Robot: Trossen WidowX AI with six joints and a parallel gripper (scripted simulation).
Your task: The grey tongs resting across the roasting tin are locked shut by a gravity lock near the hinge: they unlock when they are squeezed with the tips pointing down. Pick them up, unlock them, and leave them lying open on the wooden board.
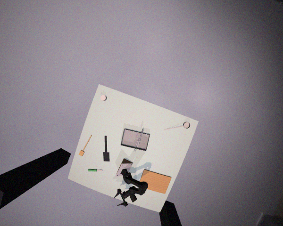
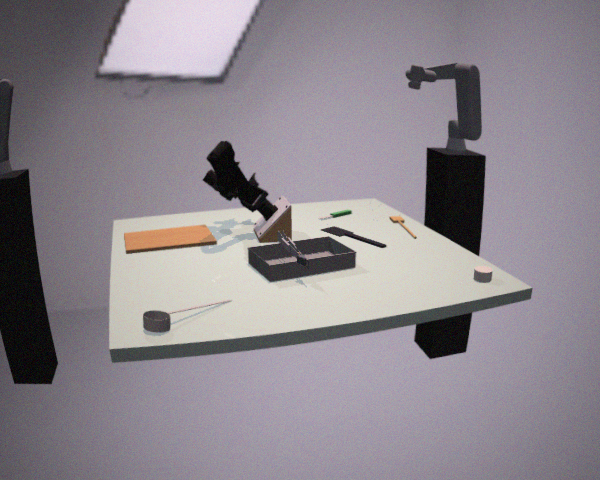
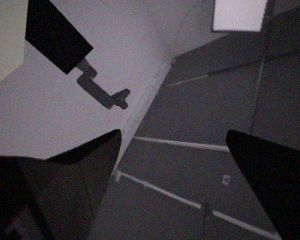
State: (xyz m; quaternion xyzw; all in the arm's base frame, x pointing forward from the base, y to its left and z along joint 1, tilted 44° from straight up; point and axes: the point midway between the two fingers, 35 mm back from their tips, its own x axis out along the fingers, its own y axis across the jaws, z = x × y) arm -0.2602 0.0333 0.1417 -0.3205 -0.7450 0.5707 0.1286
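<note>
Right now the roasting tin is 67 cm ahead of my gripper tip, 9 cm to the left of it and 19 cm below it. Also, from my gripper tip: black spatula 38 cm ahead, 35 cm to the left, 21 cm below; then wooden board 28 cm ahead, 36 cm to the right, 21 cm below; then green-handled tool 9 cm ahead, 36 cm to the left, 21 cm below.
</note>
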